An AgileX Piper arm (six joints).
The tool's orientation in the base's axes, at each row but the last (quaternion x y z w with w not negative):
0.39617 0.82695 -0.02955 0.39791
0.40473 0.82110 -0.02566 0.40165
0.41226 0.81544 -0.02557 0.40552
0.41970 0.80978 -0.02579 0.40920
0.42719 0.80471 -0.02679 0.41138
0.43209 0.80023 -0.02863 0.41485
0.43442 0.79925 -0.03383 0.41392
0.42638 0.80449 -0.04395 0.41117
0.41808 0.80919 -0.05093 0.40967
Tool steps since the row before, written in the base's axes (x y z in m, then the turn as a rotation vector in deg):
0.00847 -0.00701 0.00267 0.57 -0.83 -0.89
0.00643 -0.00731 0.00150 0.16 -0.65 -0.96
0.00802 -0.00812 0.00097 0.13 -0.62 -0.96
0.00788 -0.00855 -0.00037 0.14 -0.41 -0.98
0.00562 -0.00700 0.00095 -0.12 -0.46 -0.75
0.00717 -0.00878 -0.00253 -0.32 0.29 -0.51
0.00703 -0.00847 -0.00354 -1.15 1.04 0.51
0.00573 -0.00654 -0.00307 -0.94 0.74 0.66
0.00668 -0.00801 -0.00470 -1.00 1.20 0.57
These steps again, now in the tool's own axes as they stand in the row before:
-0.00938 0.00166 0.00611 -0.13 -0.42 1.27
-0.00798 -0.00007 0.00578 0.18 -0.60 0.99
-0.00861 0.00049 0.00754 0.21 -0.60 0.96
-0.00784 -0.00012 0.00859 0.36 -0.46 0.90
-0.00698 -0.00015 0.00573 0.24 -0.61 0.60
-0.00615 -0.00115 0.00979 0.64 -0.21 0.01
-0.00517 -0.00126 0.01027 0.66 -0.03 -1.49
-0.00381 -0.00086 0.00835 0.30 -0.03 -1.33
-0.00387 -0.00159 0.01065 0.67 0.20 -1.51

